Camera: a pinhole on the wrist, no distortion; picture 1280 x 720 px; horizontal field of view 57.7 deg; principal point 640.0 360.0 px. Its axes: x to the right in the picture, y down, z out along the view. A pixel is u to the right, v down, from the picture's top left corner.
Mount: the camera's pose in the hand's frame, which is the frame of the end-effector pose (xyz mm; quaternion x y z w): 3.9 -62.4 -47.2 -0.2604 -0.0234 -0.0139 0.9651
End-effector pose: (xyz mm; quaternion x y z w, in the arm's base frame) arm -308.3 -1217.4 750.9 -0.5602 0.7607 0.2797 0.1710
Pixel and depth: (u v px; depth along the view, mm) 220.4 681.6 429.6
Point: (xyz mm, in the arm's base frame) -516.2 -880.5 703.9
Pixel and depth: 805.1 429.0 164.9
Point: -347.1 -1171.0 673.5
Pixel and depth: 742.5 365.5 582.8
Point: -563.5 -910.2 427.3
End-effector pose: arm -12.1 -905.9 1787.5 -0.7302 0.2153 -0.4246 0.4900
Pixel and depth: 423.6 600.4 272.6
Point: 101.1 -835.1 1628.3
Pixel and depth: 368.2 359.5 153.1
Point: 37.9 -840.5 1745.3
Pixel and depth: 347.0 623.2 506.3
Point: 212.7 -756.6 1415.5
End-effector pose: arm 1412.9 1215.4 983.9 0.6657 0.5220 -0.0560 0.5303
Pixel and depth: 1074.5 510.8 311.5
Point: 1657.9 1140.4 907.9
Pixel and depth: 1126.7 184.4 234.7
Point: 1557.4 1139.9 864.6
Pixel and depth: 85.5 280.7 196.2
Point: 1448.2 1061.4 1008.6
